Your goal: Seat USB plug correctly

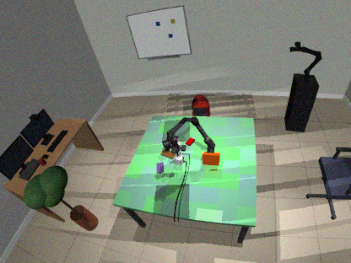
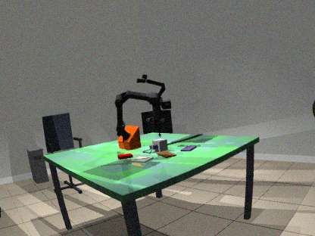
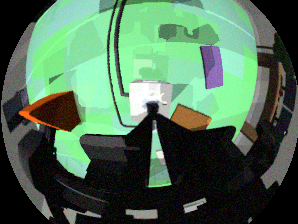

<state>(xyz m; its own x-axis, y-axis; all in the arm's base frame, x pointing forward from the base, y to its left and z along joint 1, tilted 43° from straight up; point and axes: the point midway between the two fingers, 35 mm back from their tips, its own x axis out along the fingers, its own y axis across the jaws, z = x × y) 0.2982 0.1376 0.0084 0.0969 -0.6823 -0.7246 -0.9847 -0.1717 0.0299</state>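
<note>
My gripper tip is now 20 mm above the dark USB plug. The rest, counted from my gripper tip: white card 130 mm ahead, 250 mm to the right, 130 mm below; orange-brown card 150 mm ahead, 70 mm to the right, 130 mm below; purple card 170 mm ahead, 110 mm to the left, 130 mm below.
</note>
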